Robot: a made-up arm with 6 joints. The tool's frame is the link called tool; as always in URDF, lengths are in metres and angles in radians. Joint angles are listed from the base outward. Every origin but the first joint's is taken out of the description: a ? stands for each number. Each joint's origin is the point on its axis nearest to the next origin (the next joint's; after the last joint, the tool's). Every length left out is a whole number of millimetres.
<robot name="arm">
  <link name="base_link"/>
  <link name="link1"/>
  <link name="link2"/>
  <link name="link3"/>
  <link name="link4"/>
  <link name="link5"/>
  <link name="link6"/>
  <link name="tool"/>
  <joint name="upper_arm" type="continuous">
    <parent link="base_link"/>
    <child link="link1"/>
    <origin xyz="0 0 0.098" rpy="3.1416 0 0"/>
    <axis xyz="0 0 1"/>
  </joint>
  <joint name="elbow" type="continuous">
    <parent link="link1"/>
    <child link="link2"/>
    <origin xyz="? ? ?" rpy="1.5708 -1.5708 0"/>
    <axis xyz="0 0 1"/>
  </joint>
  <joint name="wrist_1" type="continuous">
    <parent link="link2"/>
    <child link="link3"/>
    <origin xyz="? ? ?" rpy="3.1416 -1.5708 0"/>
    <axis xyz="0 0 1"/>
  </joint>
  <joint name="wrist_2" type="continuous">
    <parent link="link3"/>
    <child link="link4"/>
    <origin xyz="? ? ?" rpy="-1.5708 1.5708 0"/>
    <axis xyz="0 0 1"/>
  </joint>
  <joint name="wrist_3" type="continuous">
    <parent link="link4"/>
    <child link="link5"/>
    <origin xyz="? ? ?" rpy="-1.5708 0 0"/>
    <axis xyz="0 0 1"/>
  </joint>
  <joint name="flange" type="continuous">
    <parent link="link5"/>
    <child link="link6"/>
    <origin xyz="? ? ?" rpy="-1.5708 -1.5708 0"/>
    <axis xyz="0 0 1"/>
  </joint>
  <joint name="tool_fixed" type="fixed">
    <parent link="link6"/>
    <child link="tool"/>
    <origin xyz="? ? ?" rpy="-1.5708 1.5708 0"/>
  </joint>
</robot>
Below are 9 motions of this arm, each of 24 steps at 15 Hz.
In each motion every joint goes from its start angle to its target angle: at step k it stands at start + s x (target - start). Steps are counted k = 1, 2, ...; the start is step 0. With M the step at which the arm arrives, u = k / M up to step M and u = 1 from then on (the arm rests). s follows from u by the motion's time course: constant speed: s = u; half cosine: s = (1 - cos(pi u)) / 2; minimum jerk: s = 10 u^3 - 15 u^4 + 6 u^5.
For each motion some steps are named. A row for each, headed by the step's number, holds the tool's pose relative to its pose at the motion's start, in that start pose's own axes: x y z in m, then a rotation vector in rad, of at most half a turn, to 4 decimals.
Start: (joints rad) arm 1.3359 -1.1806 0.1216 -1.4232 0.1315 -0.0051
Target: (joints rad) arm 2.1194 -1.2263 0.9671 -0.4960 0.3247 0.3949
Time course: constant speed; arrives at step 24
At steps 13, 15, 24:
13: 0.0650 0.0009 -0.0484 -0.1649 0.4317 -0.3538
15: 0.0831 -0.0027 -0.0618 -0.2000 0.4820 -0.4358
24: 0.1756 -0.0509 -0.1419 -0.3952 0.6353 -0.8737

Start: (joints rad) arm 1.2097 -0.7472 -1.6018 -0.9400 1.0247 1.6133
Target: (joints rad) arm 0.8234 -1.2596 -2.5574 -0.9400 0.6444 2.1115
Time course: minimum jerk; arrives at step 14
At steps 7, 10, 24:
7: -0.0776 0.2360 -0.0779 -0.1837 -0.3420 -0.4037
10: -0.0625 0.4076 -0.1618 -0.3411 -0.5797 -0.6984
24: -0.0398 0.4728 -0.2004 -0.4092 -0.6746 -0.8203

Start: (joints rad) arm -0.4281 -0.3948 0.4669 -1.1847 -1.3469 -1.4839
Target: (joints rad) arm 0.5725 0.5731 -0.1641 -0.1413 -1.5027 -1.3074
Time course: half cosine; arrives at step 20
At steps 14, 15, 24:
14: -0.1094 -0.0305 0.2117 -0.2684 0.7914 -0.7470
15: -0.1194 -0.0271 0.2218 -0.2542 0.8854 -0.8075
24: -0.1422 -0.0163 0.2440 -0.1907 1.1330 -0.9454

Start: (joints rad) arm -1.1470 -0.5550 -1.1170 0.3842 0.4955 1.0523
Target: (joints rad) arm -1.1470 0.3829 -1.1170 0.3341 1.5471 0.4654
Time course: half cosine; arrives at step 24
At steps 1, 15, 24:
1: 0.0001 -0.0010 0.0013 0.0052 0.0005 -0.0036
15: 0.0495 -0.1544 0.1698 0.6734 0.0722 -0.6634
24: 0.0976 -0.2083 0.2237 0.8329 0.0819 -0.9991

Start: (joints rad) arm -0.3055 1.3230 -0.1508 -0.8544 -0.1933 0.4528
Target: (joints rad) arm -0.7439 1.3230 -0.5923 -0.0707 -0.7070 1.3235
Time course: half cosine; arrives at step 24
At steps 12, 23, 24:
12: -0.0319 0.0159 0.0458 -0.3366 -0.0812 0.3140
23: -0.1152 0.0044 0.0590 -0.7376 -0.2693 0.7351
24: -0.1160 0.0041 0.0589 -0.7412 -0.2715 0.7391

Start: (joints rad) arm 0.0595 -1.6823 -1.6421 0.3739 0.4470 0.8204
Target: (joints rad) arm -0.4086 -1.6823 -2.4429 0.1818 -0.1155 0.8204
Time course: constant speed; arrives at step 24
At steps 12, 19, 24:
12: 0.0442 -0.0347 -0.0758 -0.0216 -0.2076 0.4425
19: 0.0839 -0.0459 -0.1187 -0.1332 -0.3389 0.6804
24: 0.1164 -0.0505 -0.1471 -0.2556 -0.4306 0.8324

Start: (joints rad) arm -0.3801 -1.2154 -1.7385 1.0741 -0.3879 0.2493
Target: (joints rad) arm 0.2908 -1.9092 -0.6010 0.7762 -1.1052 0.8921
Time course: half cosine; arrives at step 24
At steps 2, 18, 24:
2: 0.0008 0.0031 -0.0024 -0.0164 0.0044 -0.0259
18: 0.0693 -0.0235 -0.1534 -0.6599 0.6298 -1.1592
24: 0.0530 -0.0566 -0.1747 -0.7280 0.7841 -1.3144

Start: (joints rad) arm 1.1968 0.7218 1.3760 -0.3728 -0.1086 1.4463
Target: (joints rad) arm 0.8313 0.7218 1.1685 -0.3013 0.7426 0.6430
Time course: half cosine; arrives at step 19
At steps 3, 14, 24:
3: -0.0078 -0.0027 -0.0055 0.0480 -0.0328 -0.0710
14: -0.1046 0.0407 -0.1548 0.6890 -0.7575 -0.7965
24: -0.1040 0.0668 -0.1995 0.8104 -0.9715 -0.8915

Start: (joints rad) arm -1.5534 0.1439 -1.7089 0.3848 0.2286 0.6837
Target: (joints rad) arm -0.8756 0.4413 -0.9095 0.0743 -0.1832 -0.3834
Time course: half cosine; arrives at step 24
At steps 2, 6, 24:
2: 0.0045 0.0010 0.0007 0.0127 0.0100 -0.0197
6: 0.0375 0.0042 0.0044 0.1145 0.0795 -0.1755
24: 0.1289 -0.0388 -0.0336 0.9549 0.1086 -1.4219

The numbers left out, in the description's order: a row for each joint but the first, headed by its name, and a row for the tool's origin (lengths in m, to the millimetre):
elbow: 0.251 0.008 0
wrist_1: 0.161 0.224 0
wrist_2: -0.088 -0.02 0
wrist_3: -0.106 -0.193 0
flange: -0.001 0.093 0
tool: 0.04 0.195 0

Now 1 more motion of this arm.
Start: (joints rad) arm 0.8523 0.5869 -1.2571 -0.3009 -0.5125 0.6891
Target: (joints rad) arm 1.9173 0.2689 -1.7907 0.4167 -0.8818 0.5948
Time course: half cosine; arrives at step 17
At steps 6, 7, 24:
6: 0.0259 -0.0501 0.0148 0.2256 -0.0105 -0.0544
7: 0.0315 -0.0660 0.0158 0.2892 -0.0158 -0.0674
24: 0.0446 -0.1746 -0.0139 0.6972 -0.0619 -0.1056

